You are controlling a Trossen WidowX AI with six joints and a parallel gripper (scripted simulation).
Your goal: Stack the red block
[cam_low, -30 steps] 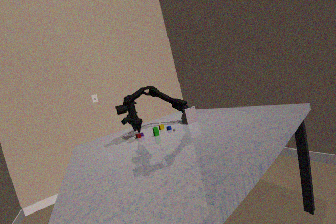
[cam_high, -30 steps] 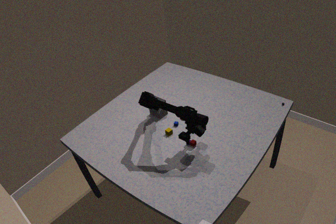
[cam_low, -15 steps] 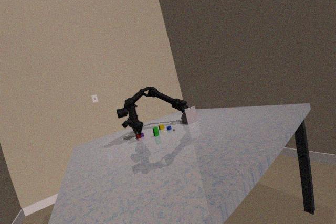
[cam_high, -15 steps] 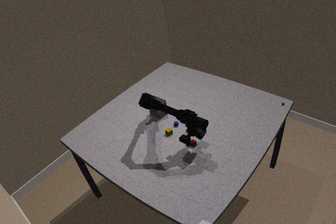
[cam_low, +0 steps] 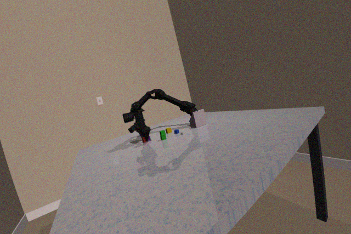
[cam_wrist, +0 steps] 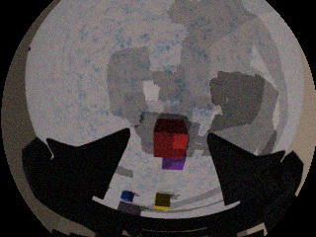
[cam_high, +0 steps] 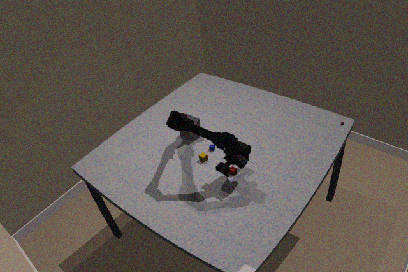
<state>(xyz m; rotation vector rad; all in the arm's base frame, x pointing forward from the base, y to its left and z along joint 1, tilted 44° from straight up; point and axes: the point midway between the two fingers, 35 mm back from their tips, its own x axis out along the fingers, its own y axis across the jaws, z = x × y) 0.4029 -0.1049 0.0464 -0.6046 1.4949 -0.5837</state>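
Right now the purple block is 30 mm behind my gripper tip and 10 mm to the right of it. The rest, counted from my gripper tip: yellow block (200 mm behind, 10 mm above); then small blue block (210 mm behind, 90 mm to the left); then red block (10 mm above).
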